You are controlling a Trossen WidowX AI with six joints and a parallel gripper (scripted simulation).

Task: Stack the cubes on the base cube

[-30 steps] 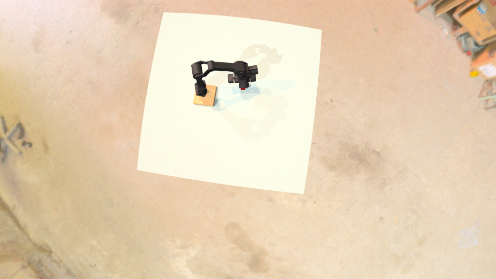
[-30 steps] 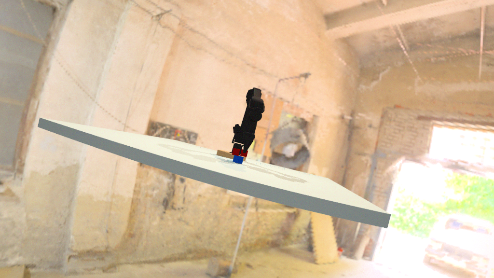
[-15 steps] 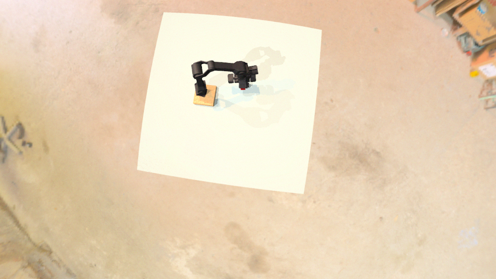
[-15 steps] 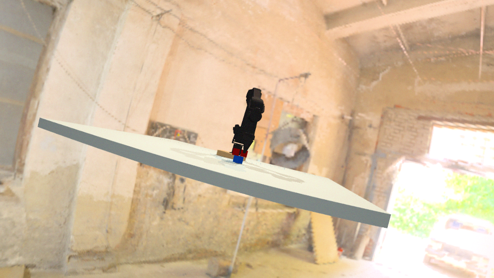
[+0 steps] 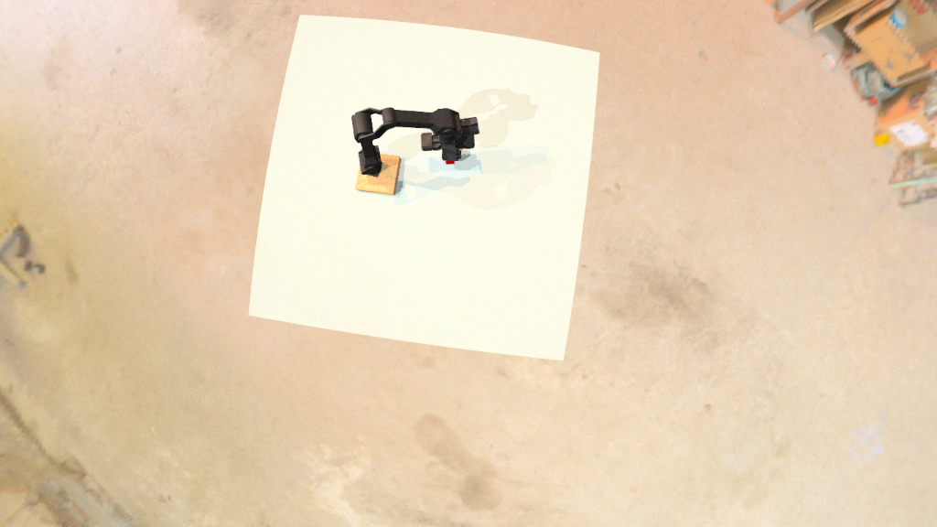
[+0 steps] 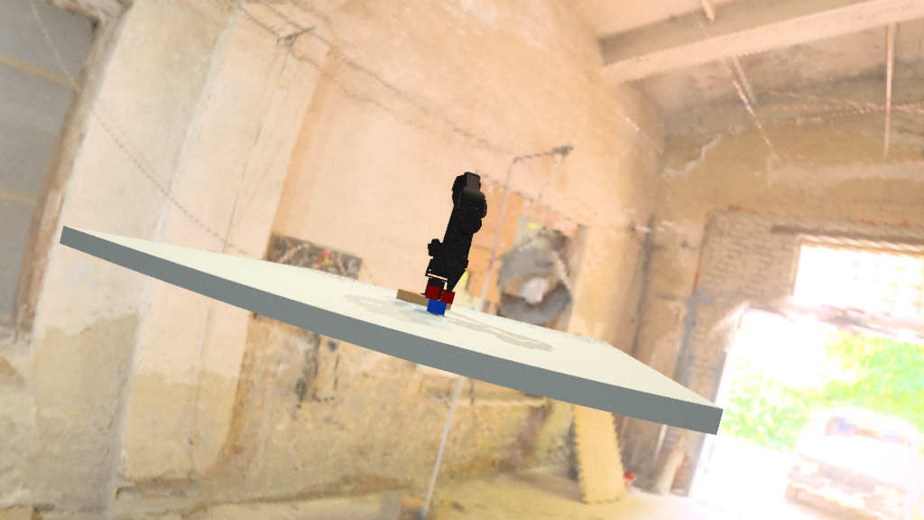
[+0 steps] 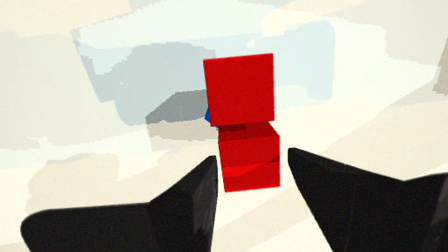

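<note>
My gripper tip is now 1 cm short of the blue cube, 2 cm to the left of it and 4 cm above it.
</note>
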